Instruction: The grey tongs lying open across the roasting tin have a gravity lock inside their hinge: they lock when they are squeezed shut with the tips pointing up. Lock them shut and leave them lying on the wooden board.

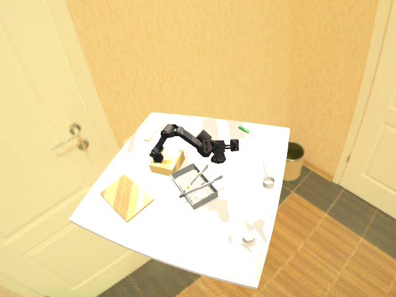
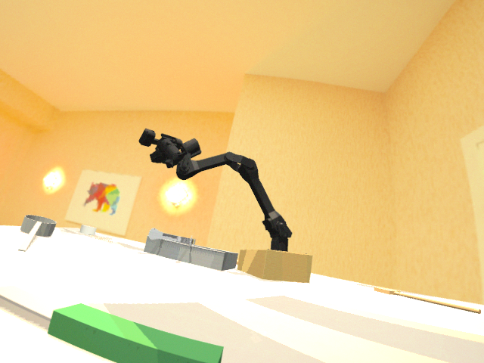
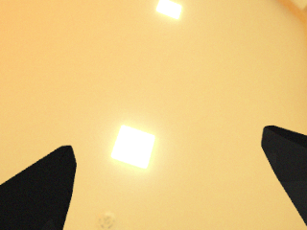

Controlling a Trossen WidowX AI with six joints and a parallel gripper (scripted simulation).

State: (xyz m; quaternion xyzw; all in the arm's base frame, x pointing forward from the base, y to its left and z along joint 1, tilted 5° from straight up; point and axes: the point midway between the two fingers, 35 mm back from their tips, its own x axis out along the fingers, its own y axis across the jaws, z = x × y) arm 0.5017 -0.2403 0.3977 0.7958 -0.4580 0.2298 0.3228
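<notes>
My gripper tip is 40 cm above the yellow lock piece, 27 cm past it and 7 cm to the right of it. Also, from my gripper tip: grey roasting tin 45 cm below, 25 cm behind, 12 cm to the left; green-tipped marker 69 cm to the left, 47 cm below, 9 cm ahead; white dish 46 cm below, 23 cm to the right, 11 cm ahead.
</notes>
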